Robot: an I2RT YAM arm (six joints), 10 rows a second.
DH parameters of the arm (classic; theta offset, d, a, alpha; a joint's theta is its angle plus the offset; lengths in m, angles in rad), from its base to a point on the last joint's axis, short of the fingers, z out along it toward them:
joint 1: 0 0.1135 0.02 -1.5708
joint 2: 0 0 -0.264 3.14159
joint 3: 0.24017 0 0.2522 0
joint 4: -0.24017 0 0.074 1.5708
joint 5: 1.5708 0 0 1.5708
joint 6: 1.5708 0.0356 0 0
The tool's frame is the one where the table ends.
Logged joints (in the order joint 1, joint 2, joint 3, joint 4, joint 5, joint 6), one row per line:
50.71, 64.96, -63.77, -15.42, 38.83, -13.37
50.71, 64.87, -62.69, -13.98, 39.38, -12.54
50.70, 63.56, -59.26, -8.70, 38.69, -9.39
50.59, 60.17, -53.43, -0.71, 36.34, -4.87
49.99, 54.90, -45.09, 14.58, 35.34, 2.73
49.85, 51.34, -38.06, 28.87, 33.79, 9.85
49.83, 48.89, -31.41, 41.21, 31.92, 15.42
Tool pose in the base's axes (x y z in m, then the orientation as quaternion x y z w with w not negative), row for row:
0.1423, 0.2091, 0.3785, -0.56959, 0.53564, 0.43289, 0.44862
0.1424, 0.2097, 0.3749, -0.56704, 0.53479, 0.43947, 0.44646
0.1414, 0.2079, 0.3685, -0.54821, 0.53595, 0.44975, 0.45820
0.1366, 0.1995, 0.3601, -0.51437, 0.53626, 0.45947, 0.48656
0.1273, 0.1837, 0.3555, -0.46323, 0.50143, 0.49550, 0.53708
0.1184, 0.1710, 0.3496, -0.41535, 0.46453, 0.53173, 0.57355
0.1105, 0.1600, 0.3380, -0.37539, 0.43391, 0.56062, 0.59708
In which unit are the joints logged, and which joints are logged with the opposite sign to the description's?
The joints are logged in degrees. Opposite sign: joint 3, joint 5.
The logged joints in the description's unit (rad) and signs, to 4 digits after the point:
0.8851, 1.1338, 1.1130, -0.2691, -0.6777, -0.2334
0.8851, 1.1322, 1.0941, -0.2440, -0.6873, -0.2189
0.8849, 1.1093, 1.0343, -0.1518, -0.6753, -0.1639
0.8830, 1.0502, 0.9325, -0.0124, -0.6343, -0.0850
0.8725, 0.9582, 0.7870, 0.2545, -0.6168, 0.0476
0.8700, 0.8961, 0.6643, 0.5039, -0.5897, 0.1719
0.8697, 0.8533, 0.5482, 0.7193, -0.5571, 0.2691

